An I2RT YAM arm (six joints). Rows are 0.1 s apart.
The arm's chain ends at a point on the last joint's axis. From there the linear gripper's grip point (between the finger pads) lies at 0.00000 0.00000 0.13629 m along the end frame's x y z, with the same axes.
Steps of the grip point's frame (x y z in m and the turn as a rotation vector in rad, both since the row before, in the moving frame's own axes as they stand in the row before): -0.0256, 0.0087, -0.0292, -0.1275, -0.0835, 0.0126; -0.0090, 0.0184, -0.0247, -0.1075, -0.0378, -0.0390; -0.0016, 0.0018, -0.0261, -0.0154, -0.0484, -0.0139; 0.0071, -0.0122, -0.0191, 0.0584, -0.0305, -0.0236; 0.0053, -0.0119, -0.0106, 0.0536, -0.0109, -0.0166
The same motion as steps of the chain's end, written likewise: -0.0142, -0.0085, -0.0276, -0.1275, -0.0835, 0.0126; -0.0041, 0.0037, -0.0238, -0.1075, -0.0378, -0.0390; 0.0050, -0.0003, -0.0259, -0.0154, -0.0484, -0.0139; 0.0113, -0.0043, -0.0188, 0.0584, -0.0305, -0.0236; 0.0068, -0.0046, -0.0104, 0.0536, -0.0109, -0.0166
